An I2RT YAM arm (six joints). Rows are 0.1 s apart.
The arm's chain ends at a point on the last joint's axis. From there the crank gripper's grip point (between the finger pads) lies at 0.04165 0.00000 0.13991 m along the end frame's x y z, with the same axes.
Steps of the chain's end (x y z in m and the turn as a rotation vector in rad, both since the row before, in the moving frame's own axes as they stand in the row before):
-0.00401, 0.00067, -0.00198, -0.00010, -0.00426, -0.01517
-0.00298, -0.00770, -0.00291, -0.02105, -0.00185, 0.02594
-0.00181, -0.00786, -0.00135, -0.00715, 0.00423, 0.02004
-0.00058, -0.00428, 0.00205, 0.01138, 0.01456, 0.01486
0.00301, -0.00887, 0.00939, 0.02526, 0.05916, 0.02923
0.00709, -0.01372, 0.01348, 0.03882, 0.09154, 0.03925
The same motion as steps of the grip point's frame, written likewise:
-0.00461, 0.00006, -0.00180, -0.00010, -0.00426, -0.01517
-0.00329, -0.00368, -0.00288, -0.02105, -0.00185, 0.02594
-0.00124, -0.00602, -0.00153, -0.00715, 0.00423, 0.02004
0.00146, -0.00523, 0.00142, 0.01138, 0.01456, 0.01486
0.01124, -0.01103, 0.00665, 0.02526, 0.05916, 0.02923
0.01977, -0.01718, 0.00902, 0.03882, 0.09154, 0.03925

